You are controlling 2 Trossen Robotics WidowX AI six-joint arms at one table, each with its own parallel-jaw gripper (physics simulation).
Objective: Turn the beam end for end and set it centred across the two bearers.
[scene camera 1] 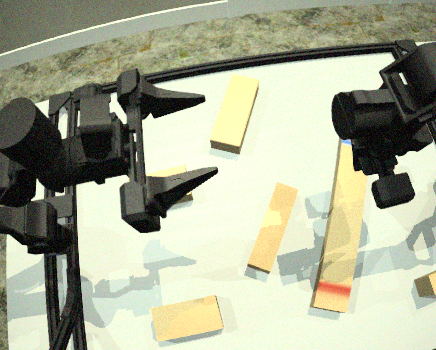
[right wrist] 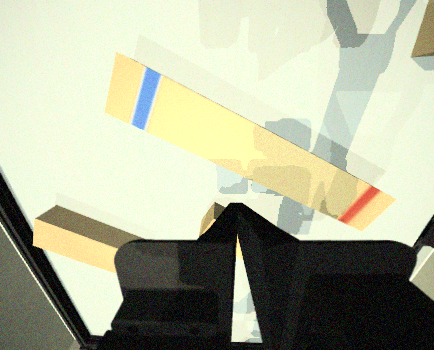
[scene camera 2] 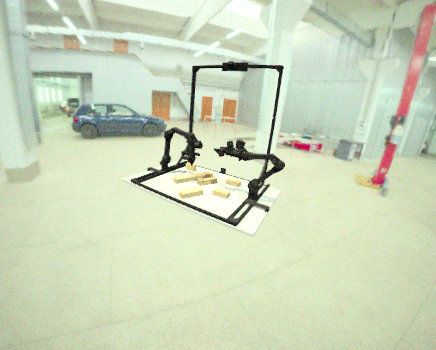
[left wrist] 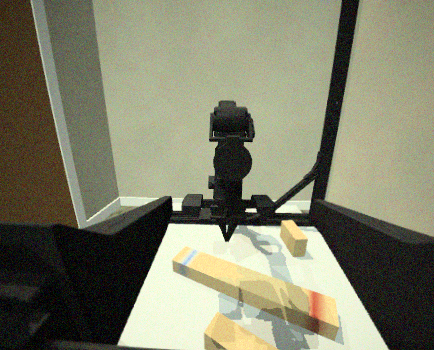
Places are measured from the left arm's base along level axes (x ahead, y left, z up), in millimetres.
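Pixels of known places: left gripper, fingertip midpoint: [scene camera 1: 211, 131] [scene camera 2: 216, 148] [left wrist: 241, 204]; right gripper, fingertip midpoint: [scene camera 1: 356, 169] [right wrist: 235, 208] [scene camera 2: 191, 165] [left wrist: 226, 241]; left arm's base, origin of the base link: [scene camera 1: 58, 240] [scene camera 2: 252, 198]; right arm's base, origin of the base link: [scene camera 2: 164, 169].
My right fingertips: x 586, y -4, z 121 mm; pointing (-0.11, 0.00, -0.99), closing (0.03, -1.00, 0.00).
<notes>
For each thing: its top centre in the pictures, then the offset to it from my right fingertips. "spot": a spot on its surface instead.
- beam, middle of its top: [right wrist: 264, 159] [scene camera 1: 347, 211] [left wrist: 244, 277] [scene camera 2: 194, 175] 2 mm ahead, 44 mm right, 102 mm down
- top, surface spot: [scene camera 1: 235, 114] spot: 174 mm back, 209 mm left, 102 mm down
- bottom, surface spot: [scene camera 1: 187, 318] spot: 332 mm back, 185 mm right, 103 mm down
- right edge, surface spot: [scene camera 1: 430, 285] [left wrist: 301, 240] spot: 122 mm ahead, 227 mm right, 82 mm down
The beam [scene camera 1: 345, 230] [scene camera 2: 185, 178] [left wrist: 250, 285] [right wrist: 215, 125] is long and tan, with a blue band near one end and a red band near the other. It lies flat on the table; in scene camera 1 red is at the bottom, blue at the top. I cannot tell which plain tan blocks are the bearers. My left gripper [scene camera 1: 211, 135] [scene camera 2: 217, 151] is wide open and empty above the table, left of the beam in scene camera 1. My right gripper [left wrist: 226, 241] [right wrist: 235, 208] is shut and empty above the beam area; scene camera 1 hides its fingertips.
Tan blocks lie around: one at the top [scene camera 1: 235, 114], one under my left gripper [scene camera 1: 170, 172], a narrow one [scene camera 1: 273, 227] beside the beam, one at the bottom [scene camera 1: 187, 318], one at the right edge [scene camera 1: 430, 285] [left wrist: 293, 237]. A black frame [scene camera 1: 280, 58] edges the table.
</notes>
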